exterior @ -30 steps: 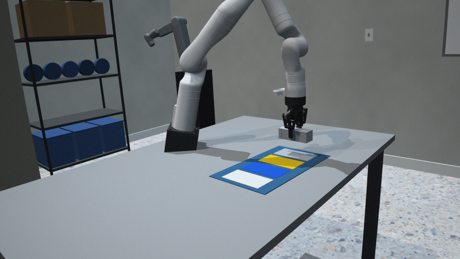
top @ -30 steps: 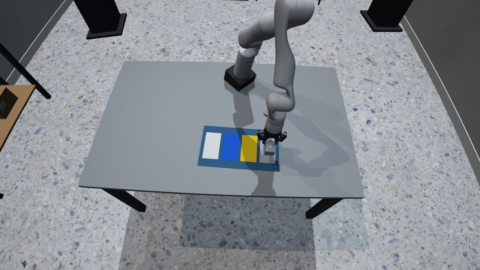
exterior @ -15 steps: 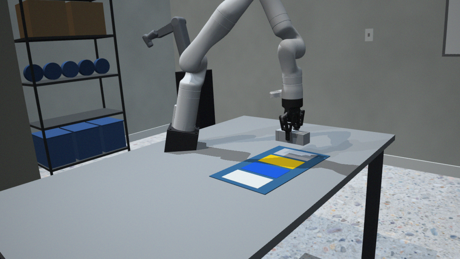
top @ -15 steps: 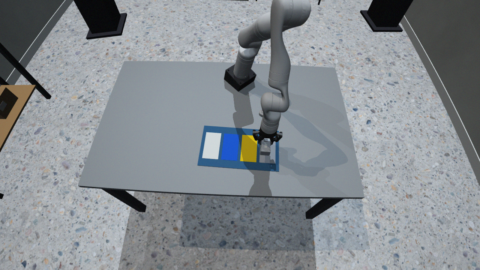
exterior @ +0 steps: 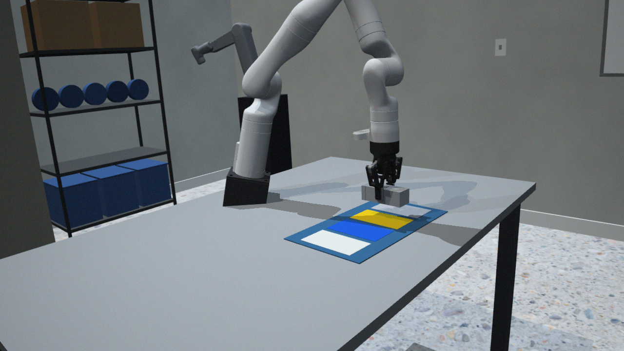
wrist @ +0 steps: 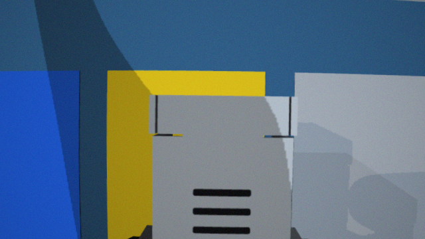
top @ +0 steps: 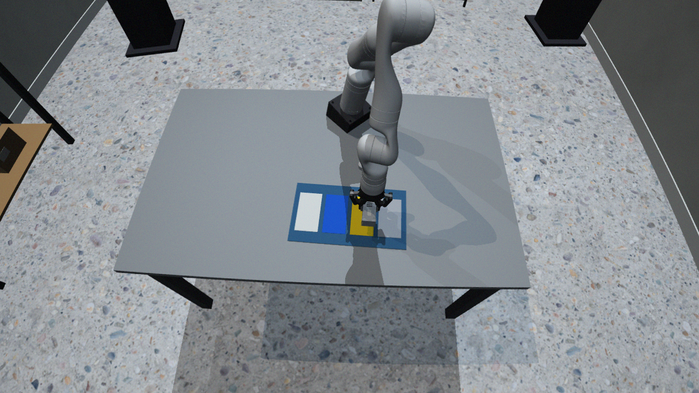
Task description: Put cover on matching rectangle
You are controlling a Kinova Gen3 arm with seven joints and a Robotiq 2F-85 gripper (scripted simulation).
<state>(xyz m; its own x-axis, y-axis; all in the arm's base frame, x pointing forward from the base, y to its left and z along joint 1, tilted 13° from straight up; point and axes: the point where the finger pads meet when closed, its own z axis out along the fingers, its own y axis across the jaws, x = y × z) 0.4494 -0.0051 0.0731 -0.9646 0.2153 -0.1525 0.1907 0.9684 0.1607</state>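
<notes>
Now: the yellow rectangle 7 cm below my hand and 2 cm to the right of it. From my hand the other things lie so: pale grey rectangle 8 cm to the left, 7 cm below, 1 cm ahead; then cover 1 cm below; then dark blue mat 7 cm to the right, 7 cm below, 3 cm ahead.
</notes>
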